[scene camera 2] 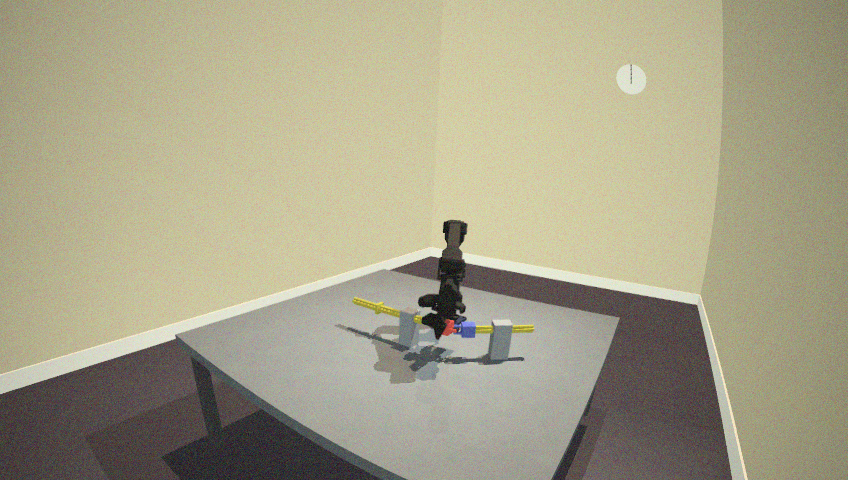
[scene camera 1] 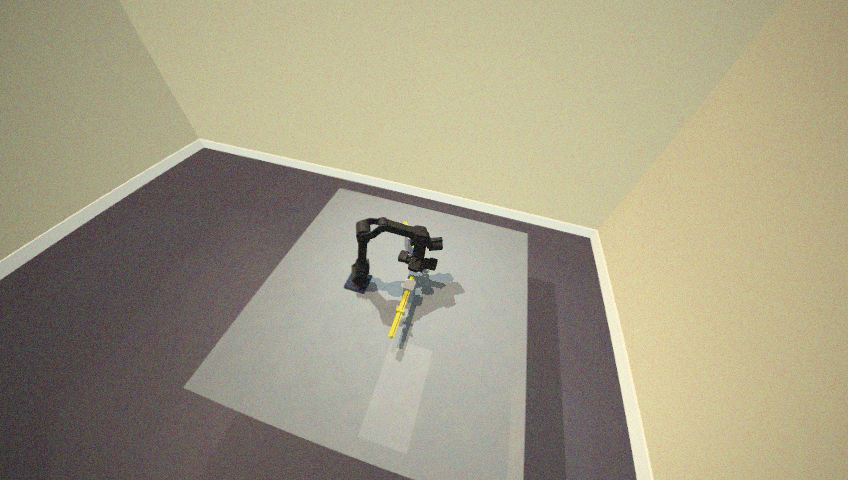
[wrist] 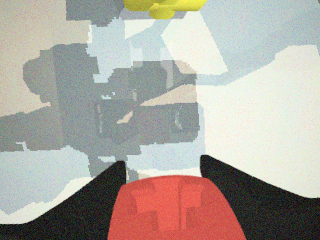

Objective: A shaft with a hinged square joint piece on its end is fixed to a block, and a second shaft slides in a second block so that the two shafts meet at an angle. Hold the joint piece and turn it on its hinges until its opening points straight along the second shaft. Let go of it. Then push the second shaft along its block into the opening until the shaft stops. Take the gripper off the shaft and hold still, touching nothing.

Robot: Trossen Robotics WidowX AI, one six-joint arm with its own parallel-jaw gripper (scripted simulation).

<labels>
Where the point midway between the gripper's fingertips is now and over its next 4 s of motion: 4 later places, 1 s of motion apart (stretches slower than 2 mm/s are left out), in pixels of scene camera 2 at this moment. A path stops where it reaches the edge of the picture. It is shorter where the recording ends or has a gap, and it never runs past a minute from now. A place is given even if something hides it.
The gripper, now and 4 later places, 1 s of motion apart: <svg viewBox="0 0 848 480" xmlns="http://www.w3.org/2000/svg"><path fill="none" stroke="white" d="M440 336L443 326L446 292L432 297L410 298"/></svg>
</labels>
